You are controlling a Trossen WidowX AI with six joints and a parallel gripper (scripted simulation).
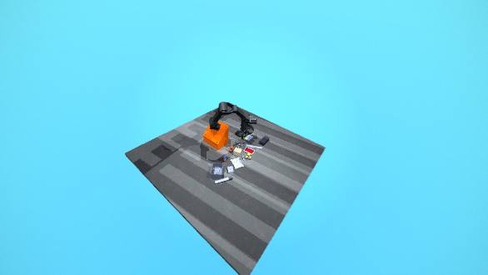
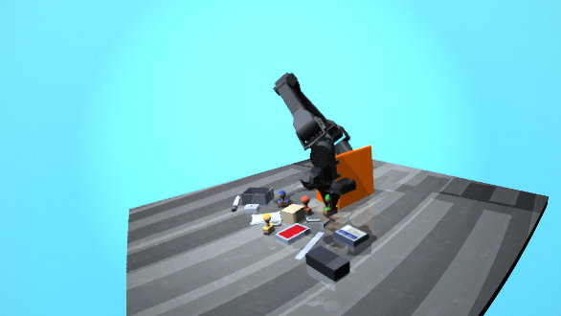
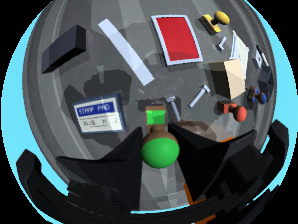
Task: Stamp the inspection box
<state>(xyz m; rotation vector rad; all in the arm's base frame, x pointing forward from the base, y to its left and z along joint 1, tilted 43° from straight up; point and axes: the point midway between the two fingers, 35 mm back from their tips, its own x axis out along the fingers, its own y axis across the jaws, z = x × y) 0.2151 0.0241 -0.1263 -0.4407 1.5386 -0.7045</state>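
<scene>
Right now my gripper tip is 100 mm short of the red ink pad, 70 mm to the left of it and 70 mm above it. From my gripper tip the other things lie so: green-knobbed PASS stamp (right at my gripper tip); then blue-and-white box (10 mm ahead, 90 mm to the left, 60 mm below); then grey strip (110 mm ahead, 20 mm to the left, 70 mm below).
</scene>
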